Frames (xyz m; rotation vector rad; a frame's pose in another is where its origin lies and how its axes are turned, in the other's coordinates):
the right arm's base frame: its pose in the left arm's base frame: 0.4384 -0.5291 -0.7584 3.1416 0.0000 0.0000
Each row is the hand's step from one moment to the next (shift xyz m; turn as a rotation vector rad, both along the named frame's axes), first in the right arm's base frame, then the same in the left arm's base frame.
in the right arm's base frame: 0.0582 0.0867 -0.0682 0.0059 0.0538 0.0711
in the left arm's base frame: 0.0582 -0.0867 0.0682 0.0059 -0.0538 -0.0711
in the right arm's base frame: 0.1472 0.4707 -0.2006 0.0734 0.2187 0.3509
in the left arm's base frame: 0.1472 -0.4707 0.2006 0.0734 -0.2187 -0.3509
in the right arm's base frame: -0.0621 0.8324 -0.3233 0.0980 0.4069 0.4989
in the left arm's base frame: -0.0621 -0.8324 0.3233 0.0980 -0.4069 -0.4989
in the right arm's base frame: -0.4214 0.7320 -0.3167 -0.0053 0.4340 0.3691
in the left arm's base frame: -0.4214 -0.7320 0.3167 -0.0053 -0.4340 -0.3691
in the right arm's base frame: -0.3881 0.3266 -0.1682 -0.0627 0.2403 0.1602
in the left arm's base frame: -0.3881 -0.3266 0.1682 -0.0627 -0.2403 -0.1602
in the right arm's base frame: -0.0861 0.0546 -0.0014 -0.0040 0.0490 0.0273
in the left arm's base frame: -0.0861 -0.0546 0.0014 -0.0040 -0.0490 -0.0273
